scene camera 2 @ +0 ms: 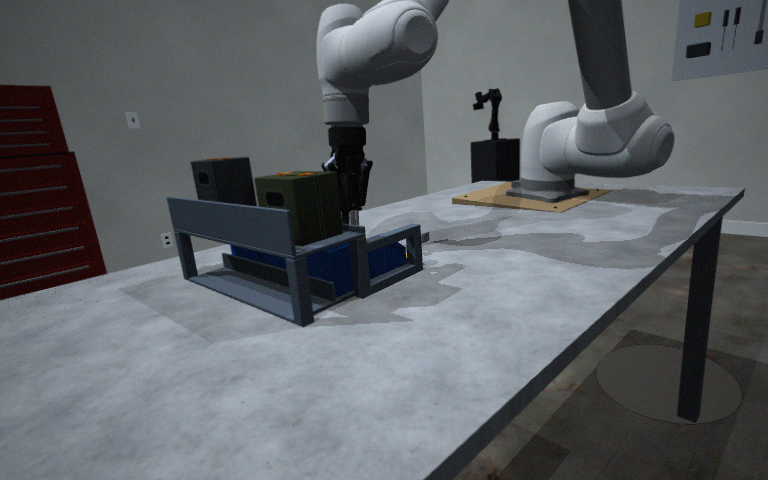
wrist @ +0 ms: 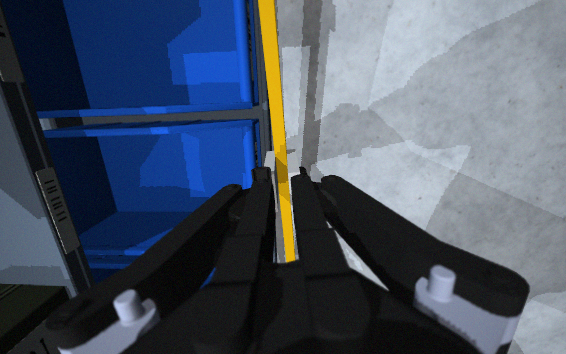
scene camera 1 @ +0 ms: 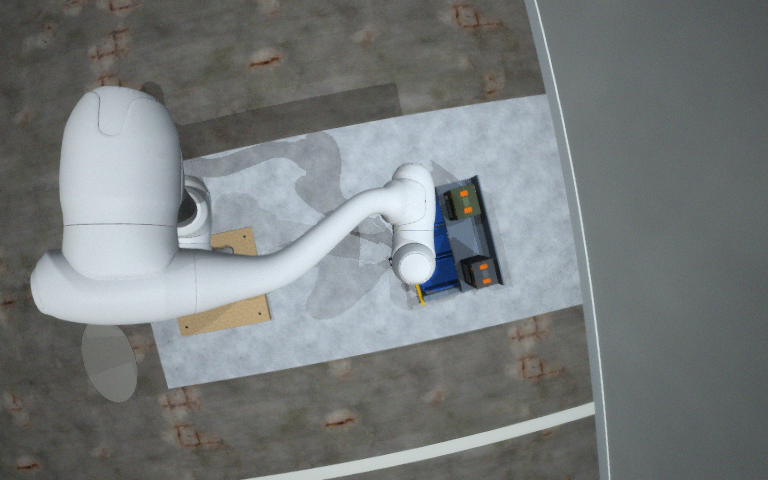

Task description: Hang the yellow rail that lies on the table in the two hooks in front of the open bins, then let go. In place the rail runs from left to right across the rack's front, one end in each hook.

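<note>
The yellow rail runs along the front of the open blue bins. In scene camera 2 a small bit of it shows low through the rack's end frame. My gripper points down at the rack's front and is shut on the rail; in scene camera 1 the arm hides it. A small grey hook sticks out at the rack's near front corner. The far hook is hidden, and I cannot tell whether the rail's ends sit in the hooks.
The grey rack carries a green box and a dark grey box on its upper level, behind the bins. The arm's base stands on a wooden board.
</note>
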